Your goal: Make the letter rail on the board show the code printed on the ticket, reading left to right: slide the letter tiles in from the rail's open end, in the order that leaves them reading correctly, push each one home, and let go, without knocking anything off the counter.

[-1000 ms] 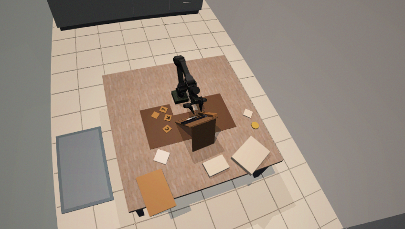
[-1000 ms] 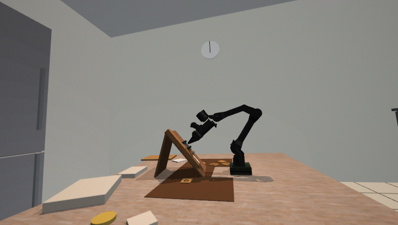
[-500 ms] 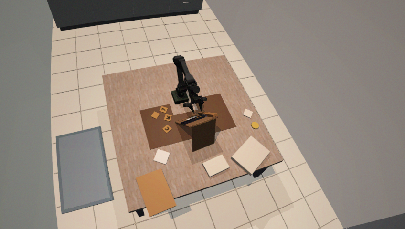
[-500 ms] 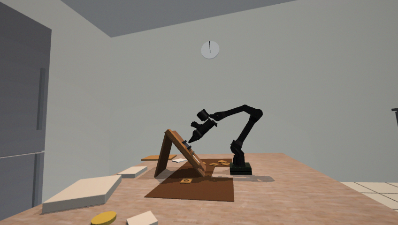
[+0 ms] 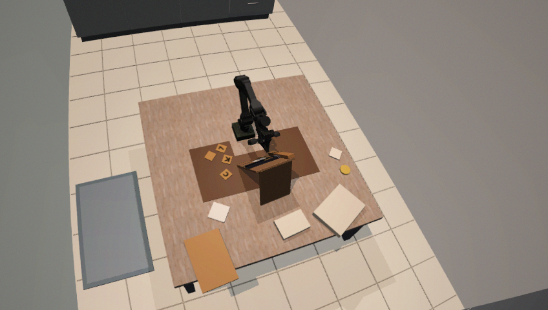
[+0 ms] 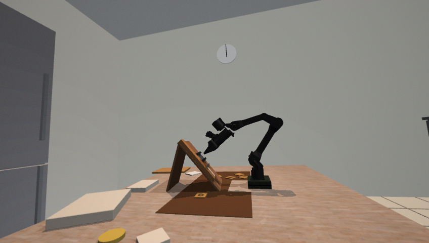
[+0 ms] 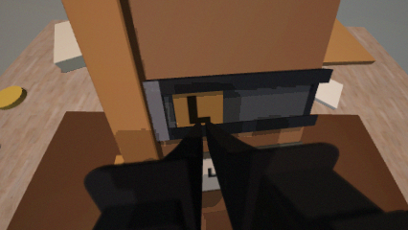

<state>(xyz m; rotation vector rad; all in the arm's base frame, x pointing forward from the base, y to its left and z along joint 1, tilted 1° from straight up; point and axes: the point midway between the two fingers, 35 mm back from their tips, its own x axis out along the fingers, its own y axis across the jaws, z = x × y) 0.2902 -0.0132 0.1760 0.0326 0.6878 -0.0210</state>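
Now: gripper tip 30 mm past the white ticket, 20 mm to the left of it and 120 mm above it. From my gripper tip the other things lie so: c tile: 60 mm behind, 230 mm to the right, 190 mm below; then cream slab: 400 mm ahead, 20 mm to the right, 190 mm below; then small white card: 90 mm ahead, 510 mm to the left, 190 mm below.
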